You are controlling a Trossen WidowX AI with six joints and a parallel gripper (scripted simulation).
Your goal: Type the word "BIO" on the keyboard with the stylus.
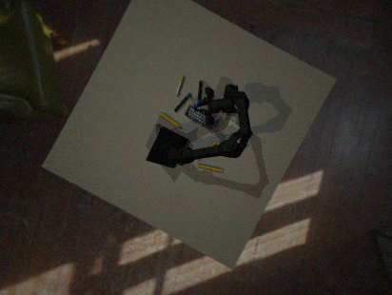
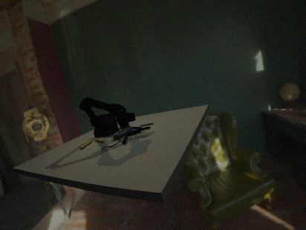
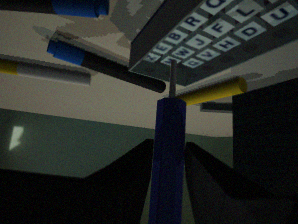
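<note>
My gripper tip is 30 mm past the white note, 230 mm to the left of it and 80 mm above it. The rest, counted from my gripper tip: grey stylus tip 50 mm below; then blue stylus 10 mm below.
</note>
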